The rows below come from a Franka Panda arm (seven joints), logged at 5 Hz.
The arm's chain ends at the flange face. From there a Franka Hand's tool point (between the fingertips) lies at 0.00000 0.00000 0.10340 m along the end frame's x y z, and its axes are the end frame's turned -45 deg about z.
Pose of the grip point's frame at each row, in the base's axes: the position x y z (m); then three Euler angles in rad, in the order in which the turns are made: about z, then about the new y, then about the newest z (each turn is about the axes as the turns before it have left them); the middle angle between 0 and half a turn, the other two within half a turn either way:
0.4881 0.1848 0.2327 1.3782 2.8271 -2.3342
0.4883 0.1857 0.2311 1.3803 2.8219 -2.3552
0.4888 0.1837 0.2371 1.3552 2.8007 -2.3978
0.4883 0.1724 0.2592 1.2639 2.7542 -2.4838
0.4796 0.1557 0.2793 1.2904 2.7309 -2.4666
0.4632 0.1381 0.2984 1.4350 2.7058 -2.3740
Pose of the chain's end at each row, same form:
0.4820 0.1534 0.3310 1.3782 2.8271 -1.5488
0.4821 0.1538 0.3293 1.3803 2.8219 -1.5698
0.4814 0.1499 0.3346 1.3552 2.8007 -1.6124
0.4765 0.1352 0.3549 1.2639 2.7542 -1.6984
0.4682 0.1160 0.3741 1.2904 2.7309 -1.6812
0.4573 0.0949 0.3921 1.4350 2.7058 -1.5886

